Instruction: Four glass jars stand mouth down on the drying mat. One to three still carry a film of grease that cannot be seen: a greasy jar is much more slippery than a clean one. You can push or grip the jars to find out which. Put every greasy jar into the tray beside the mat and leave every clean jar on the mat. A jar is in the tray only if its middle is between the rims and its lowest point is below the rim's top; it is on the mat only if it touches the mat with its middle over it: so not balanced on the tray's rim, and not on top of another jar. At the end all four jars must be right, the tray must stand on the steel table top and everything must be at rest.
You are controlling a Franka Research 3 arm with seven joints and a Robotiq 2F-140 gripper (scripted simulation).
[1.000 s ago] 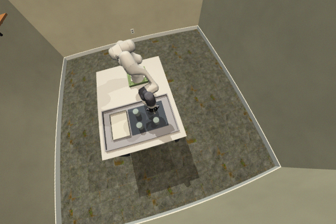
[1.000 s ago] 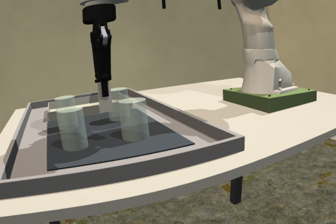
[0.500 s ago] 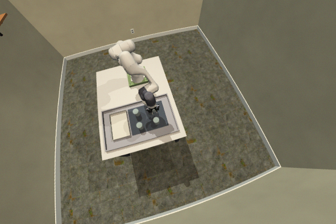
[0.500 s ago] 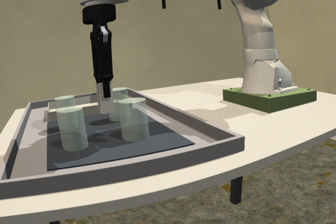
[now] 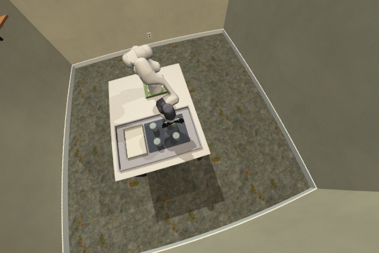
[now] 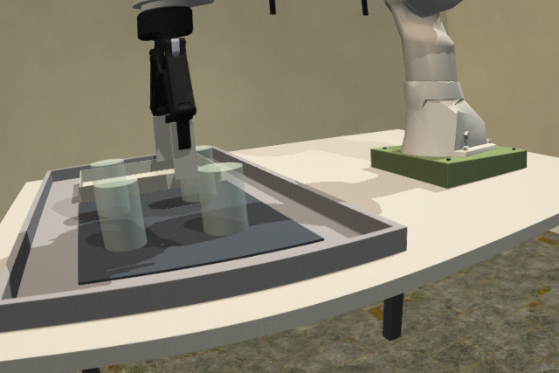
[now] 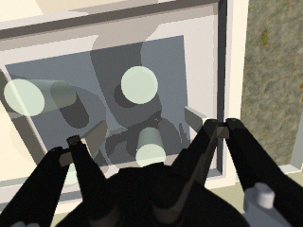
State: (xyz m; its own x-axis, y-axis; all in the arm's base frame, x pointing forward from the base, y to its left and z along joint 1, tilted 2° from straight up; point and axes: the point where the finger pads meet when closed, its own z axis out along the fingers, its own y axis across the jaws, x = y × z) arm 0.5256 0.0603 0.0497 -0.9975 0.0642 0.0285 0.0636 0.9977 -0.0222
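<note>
My gripper is now 10 cm above the dark mat and 9 cm to the left of it. The rest, counted from my hand: cream tray: 41 cm to the right, 10 cm below, 3 cm behind.
</note>
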